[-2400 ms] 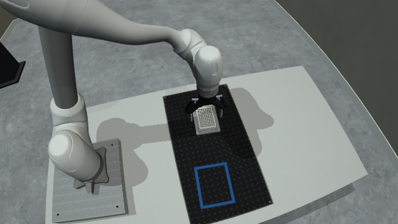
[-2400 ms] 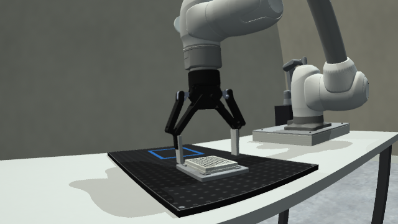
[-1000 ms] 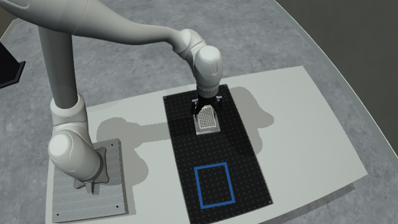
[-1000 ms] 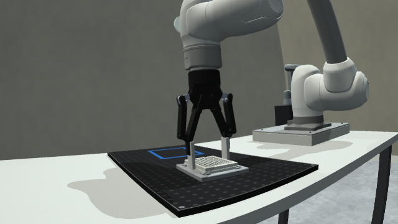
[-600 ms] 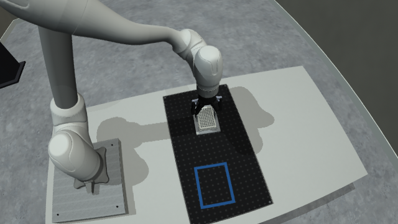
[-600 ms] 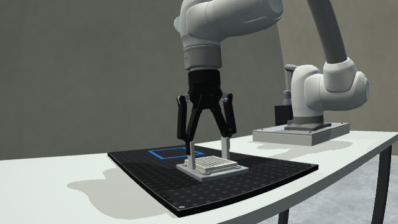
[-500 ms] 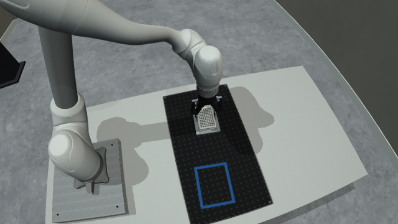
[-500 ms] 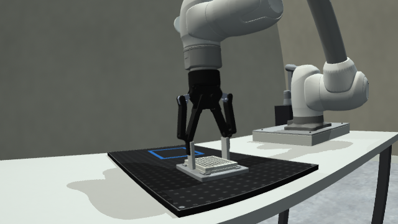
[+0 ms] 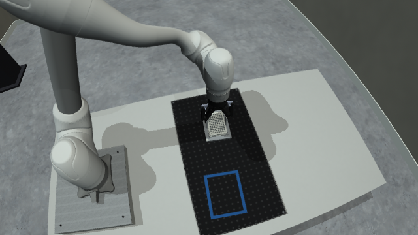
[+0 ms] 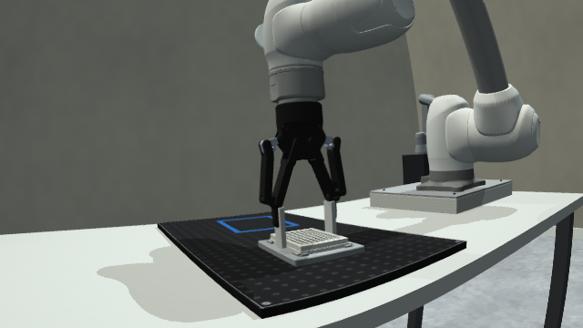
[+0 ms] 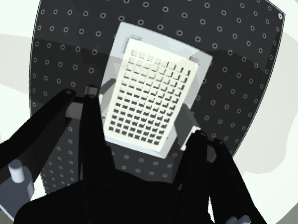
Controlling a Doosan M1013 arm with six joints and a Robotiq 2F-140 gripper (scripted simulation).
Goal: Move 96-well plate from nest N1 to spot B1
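Right now the grey plate nest N1 is 4 cm below my hand. The rest, counted from my hand: white 96-well plate: 2 cm below.
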